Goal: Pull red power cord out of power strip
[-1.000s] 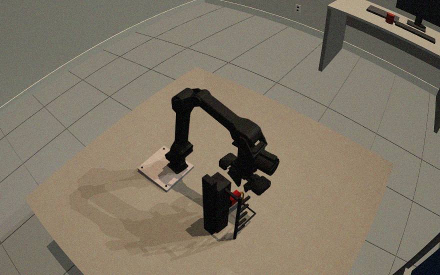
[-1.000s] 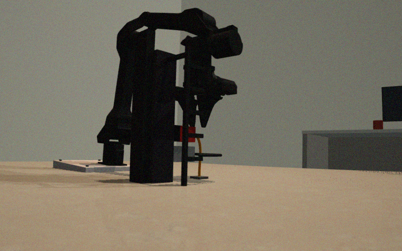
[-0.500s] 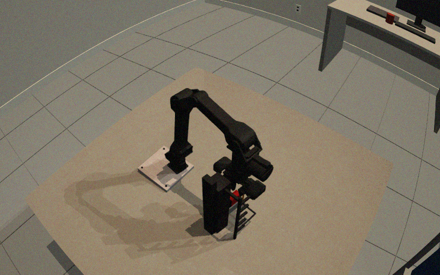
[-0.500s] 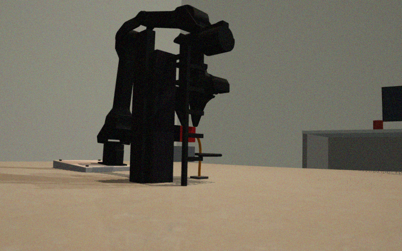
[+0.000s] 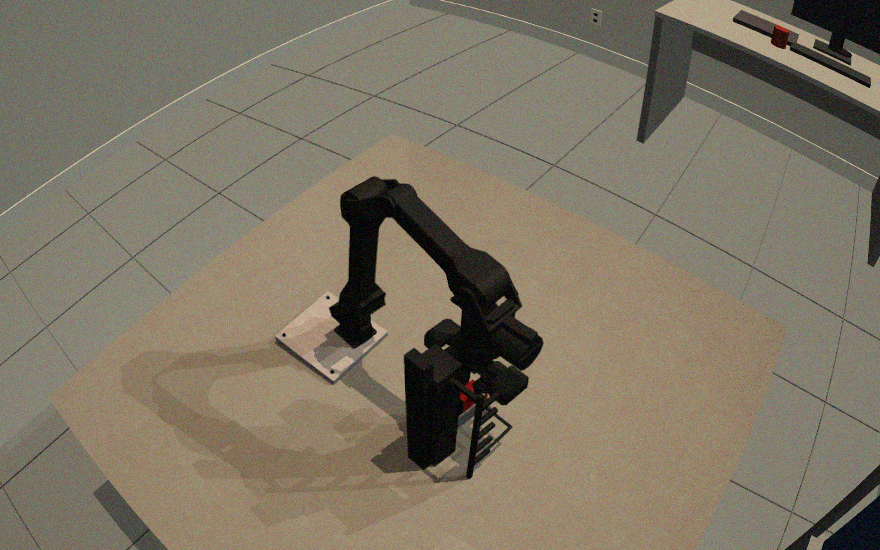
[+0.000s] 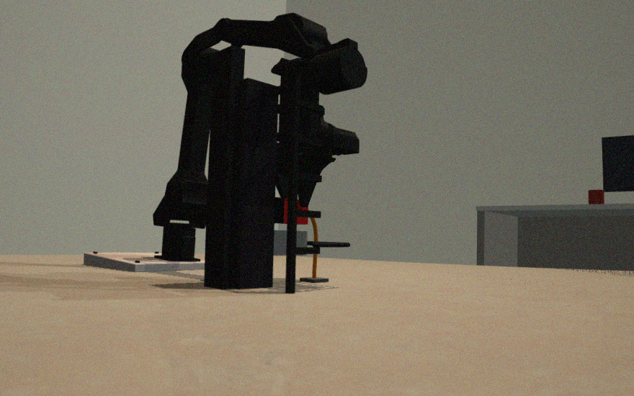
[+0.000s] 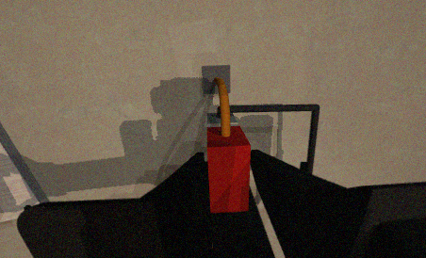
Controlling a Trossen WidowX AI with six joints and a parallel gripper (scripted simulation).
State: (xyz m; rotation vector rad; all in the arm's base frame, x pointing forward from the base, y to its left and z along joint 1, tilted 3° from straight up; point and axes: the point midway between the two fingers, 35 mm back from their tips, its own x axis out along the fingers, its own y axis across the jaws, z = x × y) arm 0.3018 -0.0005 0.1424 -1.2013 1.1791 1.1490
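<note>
The red plug is 30 mm to the right of my gripper tip. Also, from my gripper tip: tall black block: 130 mm to the right, 40 mm above.
</note>
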